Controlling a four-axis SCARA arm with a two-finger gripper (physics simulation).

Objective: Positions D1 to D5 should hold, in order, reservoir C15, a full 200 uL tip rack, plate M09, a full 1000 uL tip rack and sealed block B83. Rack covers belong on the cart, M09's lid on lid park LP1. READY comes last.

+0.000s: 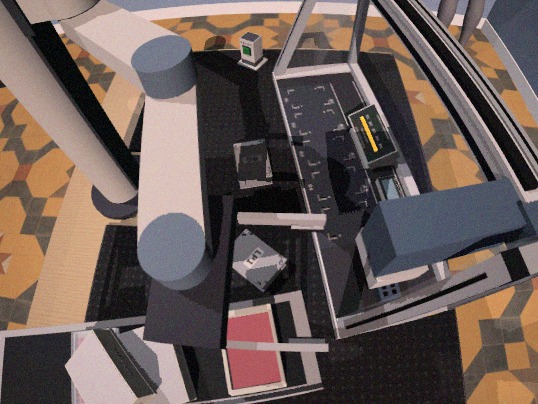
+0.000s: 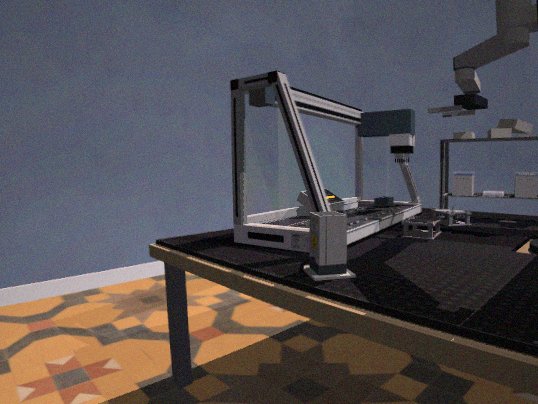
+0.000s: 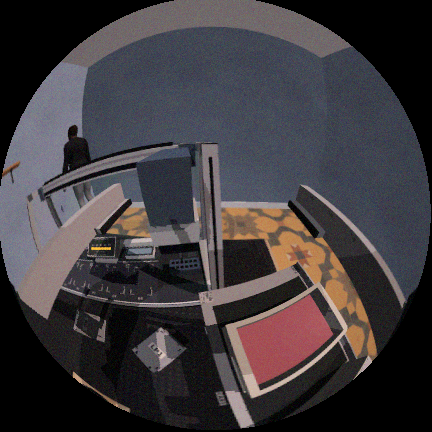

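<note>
My gripper (image 1: 326, 284) (image 2: 440, 113) (image 3: 207, 190) is open and empty, held high with its fingers towards the deck side. The deck (image 1: 312, 200) has corner clips and no labware on its visible positions. Lid park LP1 (image 1: 272, 261) (image 3: 171, 346) is a bare grey stand in front of the deck. The cart (image 2: 443, 170) (image 1: 311, 345) (image 3: 250, 290) carries on its lower shelf a tall box-like rack (image 2: 464, 185), a flat pale plate (image 2: 493, 193) and another tall rack (image 2: 527, 186); their labels are unreadable. A small box (image 1: 246, 51) (image 2: 328, 245) with a green button stands at the table end.
A red-lined tray (image 1: 252, 350) (image 3: 285, 345) and pale boxes (image 1: 102, 367) are on the cart top. A second stand (image 1: 252, 162) (image 3: 90, 325) is beside LP1. The blue pipetting head (image 1: 450, 220) (image 3: 167, 192), its frame and a yellow-barred display (image 1: 372, 135) (image 3: 102, 248) are at the deck. A person (image 3: 76, 152) stands behind.
</note>
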